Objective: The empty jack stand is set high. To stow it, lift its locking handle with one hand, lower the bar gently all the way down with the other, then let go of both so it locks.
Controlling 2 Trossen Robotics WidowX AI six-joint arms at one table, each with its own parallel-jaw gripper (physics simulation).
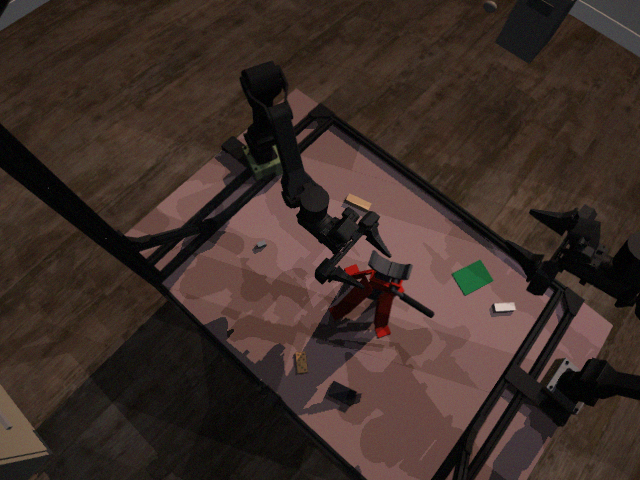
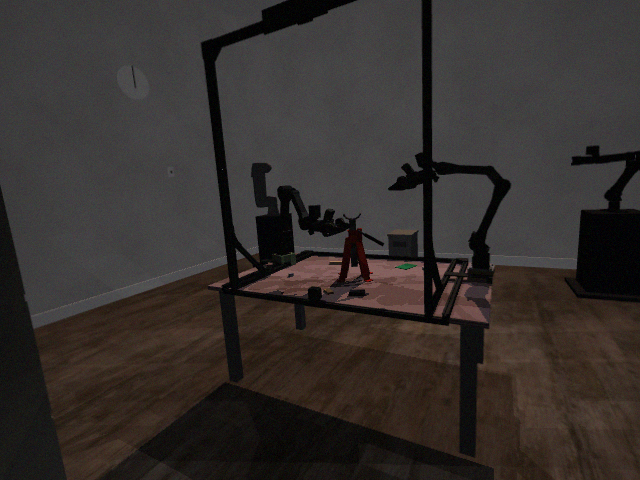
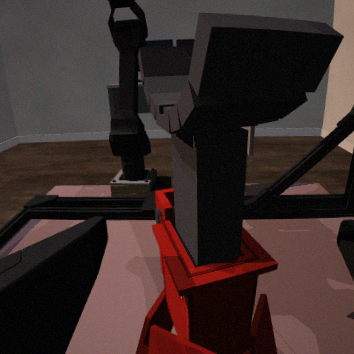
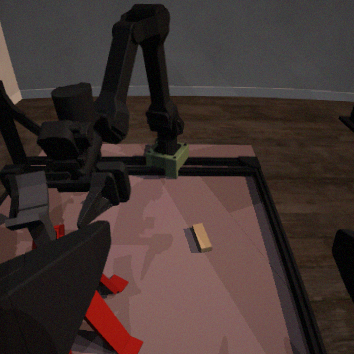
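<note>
A red jack stand (image 1: 383,305) (image 2: 354,238) (image 3: 220,310) (image 4: 111,325) stands upright mid-table. Its grey bar (image 2: 353,225) (image 3: 215,200) sticks well up out of the red body, topped by a curved saddle (image 1: 390,266) (image 3: 260,65) (image 4: 30,192). The black locking handle (image 1: 416,303) (image 2: 373,238) slants down towards the right. My left gripper (image 1: 376,270) (image 2: 345,225) (image 3: 223,230) is open, close beside the stand's top, with its fingers spread to either side of the bar below the saddle. My right gripper (image 1: 521,227) (image 2: 391,187) (image 4: 222,237) is open and empty, high above the table's right side, away from the handle.
A green square (image 1: 471,277) (image 2: 406,266) and a white block (image 1: 504,307) lie right of the stand. A tan block (image 1: 358,202) (image 4: 202,237) lies behind it. A dotted yellow tile (image 1: 301,362), a black block (image 1: 342,395) and a small grey piece (image 1: 261,244) lie elsewhere. Black rails edge the table.
</note>
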